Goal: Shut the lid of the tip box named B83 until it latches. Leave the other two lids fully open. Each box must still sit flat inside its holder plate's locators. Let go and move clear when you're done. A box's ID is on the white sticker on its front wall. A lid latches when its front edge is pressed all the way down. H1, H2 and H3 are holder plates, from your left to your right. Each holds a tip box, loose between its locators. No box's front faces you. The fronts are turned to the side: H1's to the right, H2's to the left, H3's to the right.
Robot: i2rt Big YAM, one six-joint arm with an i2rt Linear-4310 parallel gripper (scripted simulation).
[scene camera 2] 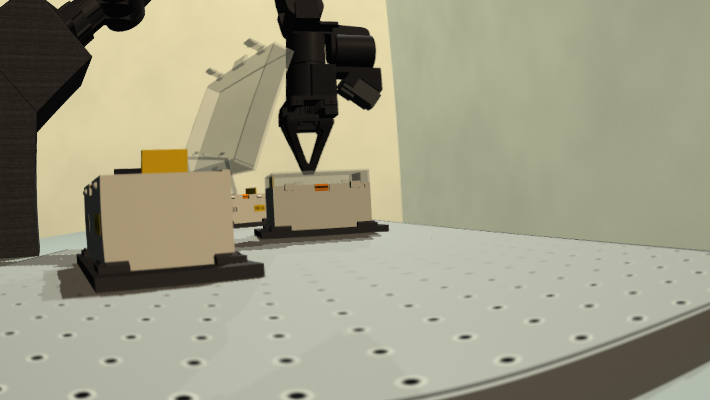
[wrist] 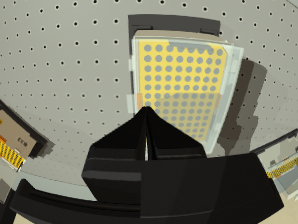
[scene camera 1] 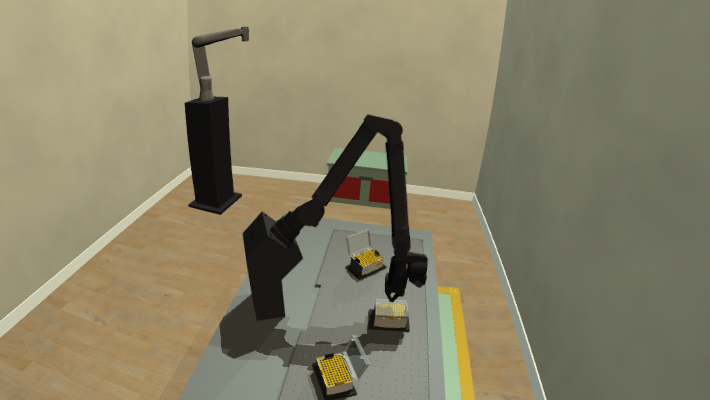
Labels:
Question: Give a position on a tip box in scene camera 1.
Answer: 387,322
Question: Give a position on a tip box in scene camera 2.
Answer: At 303,207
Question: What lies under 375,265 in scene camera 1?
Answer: A tip box.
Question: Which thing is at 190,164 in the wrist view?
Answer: My gripper.

